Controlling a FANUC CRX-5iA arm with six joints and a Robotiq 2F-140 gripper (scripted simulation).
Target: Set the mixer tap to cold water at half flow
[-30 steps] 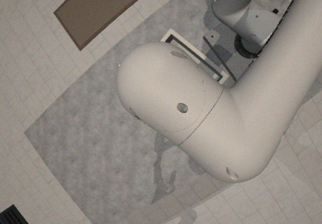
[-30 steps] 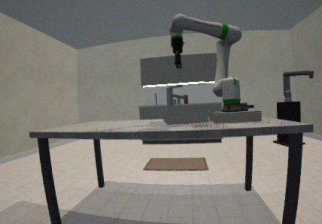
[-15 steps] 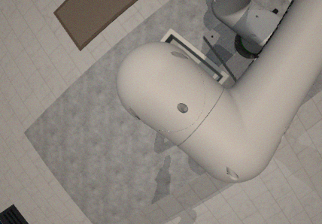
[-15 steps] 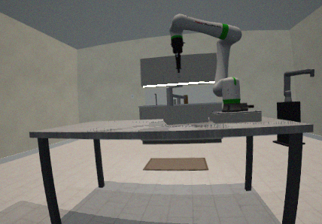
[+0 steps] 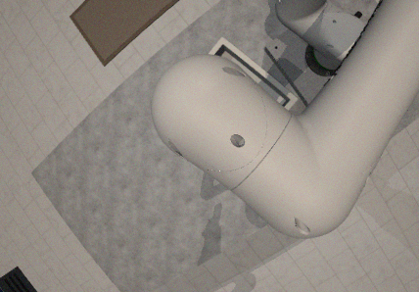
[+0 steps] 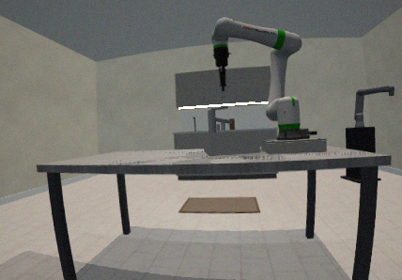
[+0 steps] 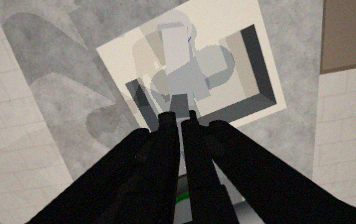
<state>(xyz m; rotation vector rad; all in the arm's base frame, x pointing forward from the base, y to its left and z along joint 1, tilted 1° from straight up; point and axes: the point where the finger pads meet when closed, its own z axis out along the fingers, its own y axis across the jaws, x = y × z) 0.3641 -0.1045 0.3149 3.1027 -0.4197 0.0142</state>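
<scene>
Right now the grey tap lever is 3 cm ahead of my hand, 1 cm to the right of it and 10 cm below it. Round my hand: sink basin (4 cm behind, 3 cm to the right, 34 cm below); then mixer tap (5 cm ahead, 2 cm to the right, 15 cm below).
</scene>
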